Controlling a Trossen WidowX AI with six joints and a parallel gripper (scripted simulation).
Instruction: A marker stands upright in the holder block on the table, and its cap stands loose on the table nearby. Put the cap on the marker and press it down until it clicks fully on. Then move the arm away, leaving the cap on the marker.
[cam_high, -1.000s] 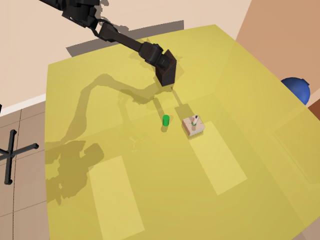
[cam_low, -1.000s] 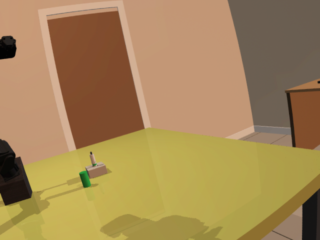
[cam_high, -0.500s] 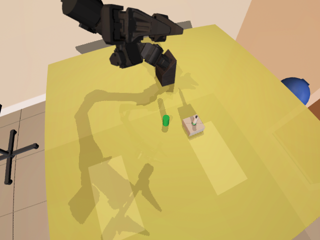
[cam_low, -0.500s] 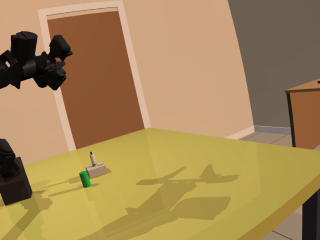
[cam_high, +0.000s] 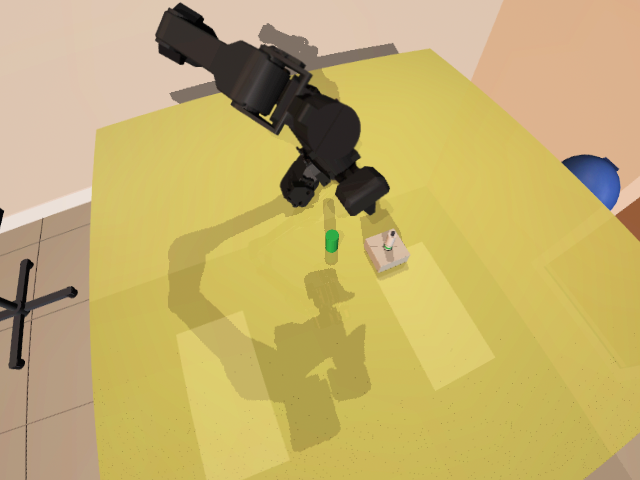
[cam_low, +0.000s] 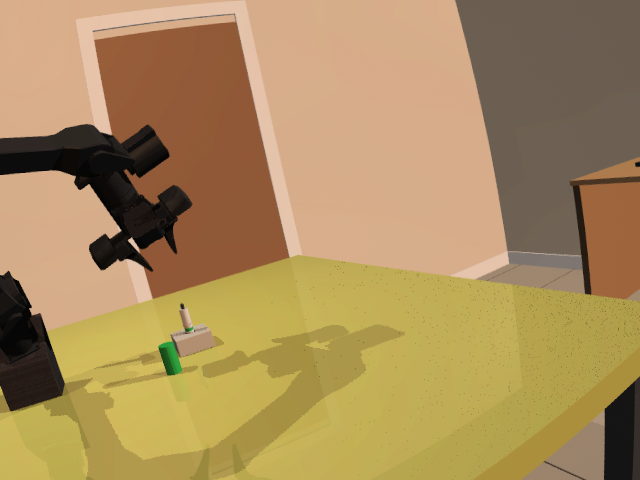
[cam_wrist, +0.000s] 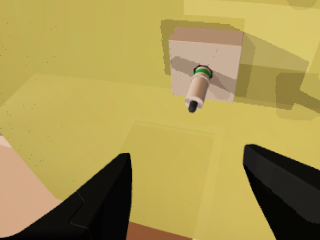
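The green cap lies 16 cm below my gripper tip, 5 cm behind it and 3 cm to the right of it. Round my gripper tip: holder block (17 cm below, 6 cm to the left, 3 cm ahead); then marker (12 cm below, 6 cm to the left, 3 cm ahead).
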